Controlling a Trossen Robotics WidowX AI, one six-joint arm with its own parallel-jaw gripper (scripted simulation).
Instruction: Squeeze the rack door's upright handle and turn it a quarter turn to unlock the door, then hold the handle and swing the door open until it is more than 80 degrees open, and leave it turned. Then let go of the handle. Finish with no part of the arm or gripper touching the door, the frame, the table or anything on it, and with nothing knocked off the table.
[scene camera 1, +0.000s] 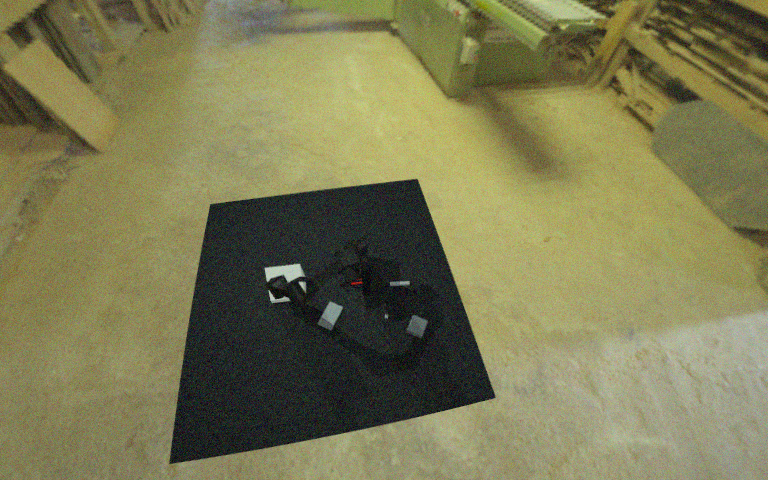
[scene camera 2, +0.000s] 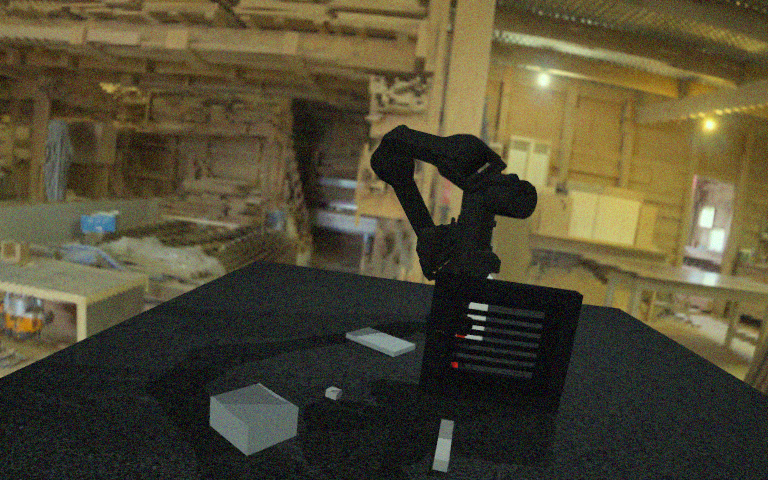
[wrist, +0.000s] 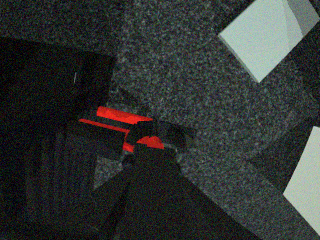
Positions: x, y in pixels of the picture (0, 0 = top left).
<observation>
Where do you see my gripper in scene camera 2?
463, 304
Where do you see a flat grey slab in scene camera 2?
At 385, 343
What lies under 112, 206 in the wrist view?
My gripper.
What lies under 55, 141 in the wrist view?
A slatted door.
</observation>
